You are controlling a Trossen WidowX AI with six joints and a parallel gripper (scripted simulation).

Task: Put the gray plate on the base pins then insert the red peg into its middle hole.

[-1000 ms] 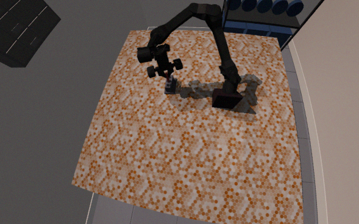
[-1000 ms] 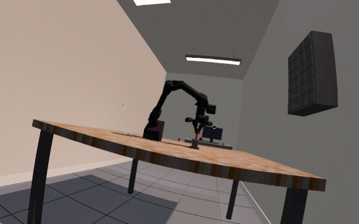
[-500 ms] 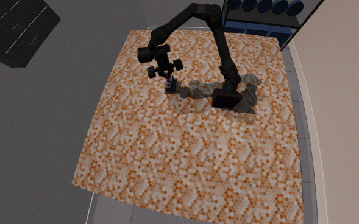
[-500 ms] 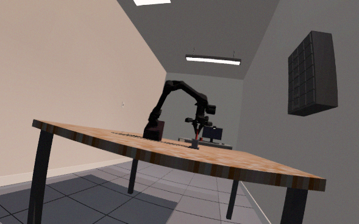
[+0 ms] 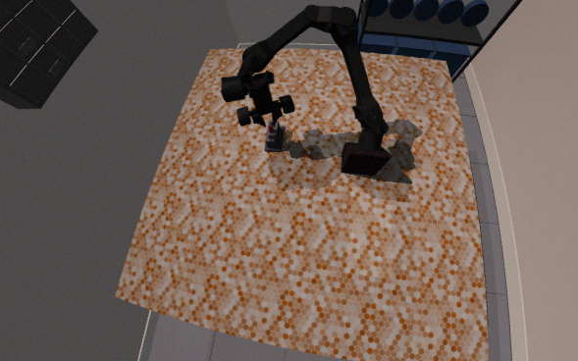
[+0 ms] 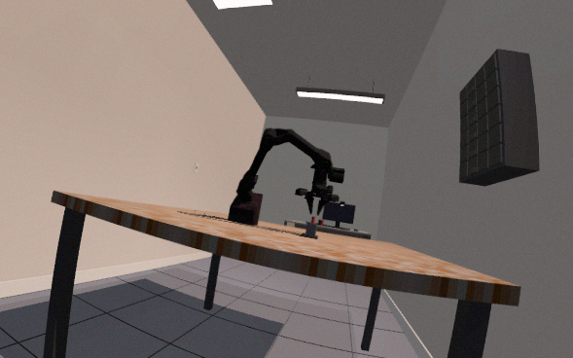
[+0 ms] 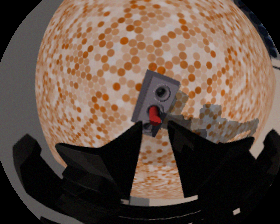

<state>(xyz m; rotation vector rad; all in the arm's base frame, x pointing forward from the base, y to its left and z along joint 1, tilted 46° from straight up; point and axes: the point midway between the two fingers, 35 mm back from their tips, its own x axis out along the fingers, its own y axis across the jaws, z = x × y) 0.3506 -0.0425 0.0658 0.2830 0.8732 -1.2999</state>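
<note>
The red peg lies 50 mm below my gripper tip. From my gripper tip the other things lie so: gray plate: 50 mm below; base: 90 mm below.
</note>
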